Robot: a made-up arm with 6 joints.
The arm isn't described. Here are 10 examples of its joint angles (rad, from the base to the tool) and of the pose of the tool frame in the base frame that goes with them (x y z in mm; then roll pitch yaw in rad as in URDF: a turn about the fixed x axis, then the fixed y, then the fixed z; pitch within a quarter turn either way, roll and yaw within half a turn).
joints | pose
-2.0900 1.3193 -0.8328 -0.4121 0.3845 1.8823 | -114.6 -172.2 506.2 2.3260 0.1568 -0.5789
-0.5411 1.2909 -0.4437 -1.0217 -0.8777 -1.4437 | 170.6 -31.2 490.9 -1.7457 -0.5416 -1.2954
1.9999 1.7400 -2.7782 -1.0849 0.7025 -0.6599 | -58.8 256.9 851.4 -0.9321 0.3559 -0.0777
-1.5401 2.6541 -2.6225 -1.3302 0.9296 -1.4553 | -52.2 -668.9 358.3 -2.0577 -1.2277 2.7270
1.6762 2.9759 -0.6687 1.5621 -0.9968 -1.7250 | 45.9 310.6 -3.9 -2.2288 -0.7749 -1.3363
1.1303 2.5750 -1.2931 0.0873 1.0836 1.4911 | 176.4 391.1 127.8 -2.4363 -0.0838 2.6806
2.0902 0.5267 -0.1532 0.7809 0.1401 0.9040 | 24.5 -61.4 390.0 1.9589 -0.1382 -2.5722
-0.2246 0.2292 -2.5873 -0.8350 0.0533 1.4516 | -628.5 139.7 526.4 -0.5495 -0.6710 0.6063
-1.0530 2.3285 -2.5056 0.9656 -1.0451 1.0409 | 221.2 -522.3 594.0 0.6323 -0.7207 0.1440
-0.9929 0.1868 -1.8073 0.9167 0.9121 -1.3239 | -183.2 388.2 589.6 -0.8314 0.0741 -1.4851
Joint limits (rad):
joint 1: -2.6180..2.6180
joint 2: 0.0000..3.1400
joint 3: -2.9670..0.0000
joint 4: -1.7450..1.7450
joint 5: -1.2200..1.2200
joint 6: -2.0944..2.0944
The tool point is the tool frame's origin. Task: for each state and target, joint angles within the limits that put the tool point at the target. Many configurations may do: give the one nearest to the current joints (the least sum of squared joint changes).
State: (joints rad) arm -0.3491 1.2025 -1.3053 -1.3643 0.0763 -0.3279
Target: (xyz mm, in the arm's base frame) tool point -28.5 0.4 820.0
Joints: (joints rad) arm -0.3354 0.9626 -1.7567 -1.3800 0.0970 -0.3279
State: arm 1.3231 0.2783 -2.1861 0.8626 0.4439 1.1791
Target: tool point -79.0 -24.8 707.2
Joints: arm 0.9961 0.7770 -1.4631 0.8939 0.8111 1.1791
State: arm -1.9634 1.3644 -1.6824 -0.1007 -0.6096 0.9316
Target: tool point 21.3 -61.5 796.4
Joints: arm -1.6510 1.1003 -1.4784 -0.4210 -0.7569 0.9316
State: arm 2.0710 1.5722 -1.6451 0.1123 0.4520 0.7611
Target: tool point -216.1 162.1 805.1
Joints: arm 2.4837 1.5251 -2.1082 0.1561 0.2677 0.7611
